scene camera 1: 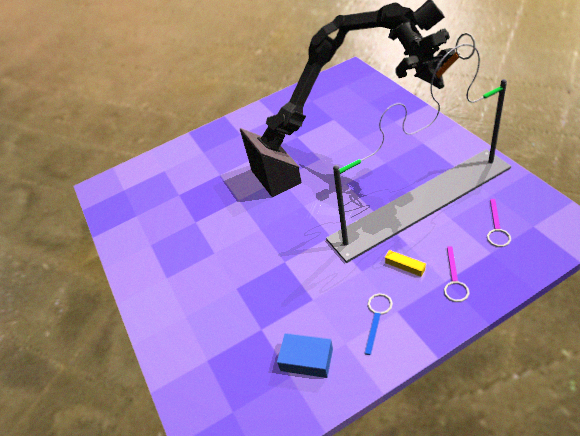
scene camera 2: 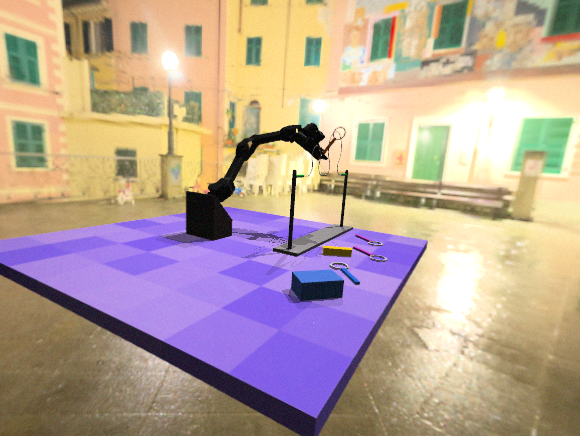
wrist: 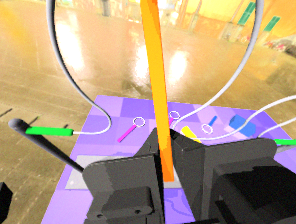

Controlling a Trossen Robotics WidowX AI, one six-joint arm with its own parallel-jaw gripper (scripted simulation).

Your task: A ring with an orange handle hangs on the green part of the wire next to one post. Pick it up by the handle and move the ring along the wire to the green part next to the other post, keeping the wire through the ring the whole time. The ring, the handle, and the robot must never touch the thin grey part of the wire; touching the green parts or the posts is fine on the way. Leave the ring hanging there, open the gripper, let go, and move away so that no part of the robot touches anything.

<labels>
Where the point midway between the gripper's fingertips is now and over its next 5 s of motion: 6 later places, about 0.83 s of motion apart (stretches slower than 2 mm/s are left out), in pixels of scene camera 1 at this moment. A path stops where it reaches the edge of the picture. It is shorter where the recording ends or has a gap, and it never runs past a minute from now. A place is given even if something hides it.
My gripper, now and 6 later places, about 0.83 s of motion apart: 442, 87; 446, 86; 451, 82; 455, 78; 457, 73; 459, 67; 460, 60
</labels>
